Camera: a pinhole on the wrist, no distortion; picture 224 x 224 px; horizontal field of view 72.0 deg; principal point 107.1 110.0 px. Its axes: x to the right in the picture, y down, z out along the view. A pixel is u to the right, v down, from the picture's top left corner.
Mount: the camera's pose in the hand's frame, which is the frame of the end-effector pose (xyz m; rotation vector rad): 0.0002 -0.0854 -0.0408 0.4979 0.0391 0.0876
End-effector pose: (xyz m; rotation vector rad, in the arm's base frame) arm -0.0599 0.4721 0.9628 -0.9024 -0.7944 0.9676
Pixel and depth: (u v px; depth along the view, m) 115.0 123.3 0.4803
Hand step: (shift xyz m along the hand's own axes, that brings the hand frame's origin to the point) 0.0499 -0.2751 0.4003
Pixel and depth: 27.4 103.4 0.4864
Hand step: -0.2200 -0.3582 0.3803
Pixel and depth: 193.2 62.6 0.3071
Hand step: 0.1960 -0.2979 0.1809
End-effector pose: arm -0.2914 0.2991 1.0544 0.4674 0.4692 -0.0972
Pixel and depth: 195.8 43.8 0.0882
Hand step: 0.0587 -0.1557 0.0177
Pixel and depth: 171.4 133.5 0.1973
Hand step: 0.0915 -0.1451 0.1455
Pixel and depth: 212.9 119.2 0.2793
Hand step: 0.2062 -0.1856 0.2093
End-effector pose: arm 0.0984 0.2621 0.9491 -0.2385 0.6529 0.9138
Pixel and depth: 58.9 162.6 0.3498
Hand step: -0.0970 -0.1574 0.3252
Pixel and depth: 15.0 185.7 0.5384
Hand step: -0.3080 -0.1400 0.5636
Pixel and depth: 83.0 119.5 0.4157
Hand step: -0.0420 -0.2666 0.3375
